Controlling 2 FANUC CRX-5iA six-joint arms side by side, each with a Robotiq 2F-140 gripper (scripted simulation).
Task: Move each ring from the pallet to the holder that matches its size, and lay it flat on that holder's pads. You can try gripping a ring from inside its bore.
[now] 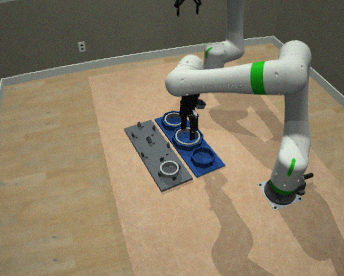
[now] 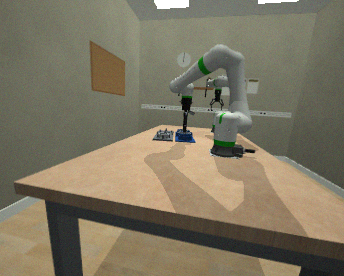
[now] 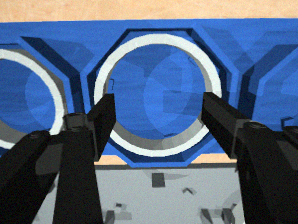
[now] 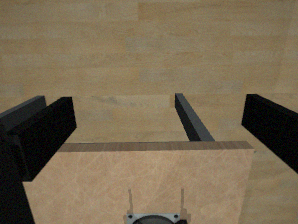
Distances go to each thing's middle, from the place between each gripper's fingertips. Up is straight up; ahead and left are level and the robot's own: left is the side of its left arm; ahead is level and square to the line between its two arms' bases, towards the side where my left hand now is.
Now: the blue pallet [image 1: 199, 157] 6 cm below my left hand. Round my left hand: grey holder board [image 1: 155, 151] 18 cm ahead, 7 cm below, 4 cm to the left.
Right now the blue pallet is 1000 mm to the left of my right hand, 290 mm ahead of it and 260 mm below it. The rest, counted from my right hand: grey holder board: 1050 mm to the left, 470 mm ahead, 270 mm below.
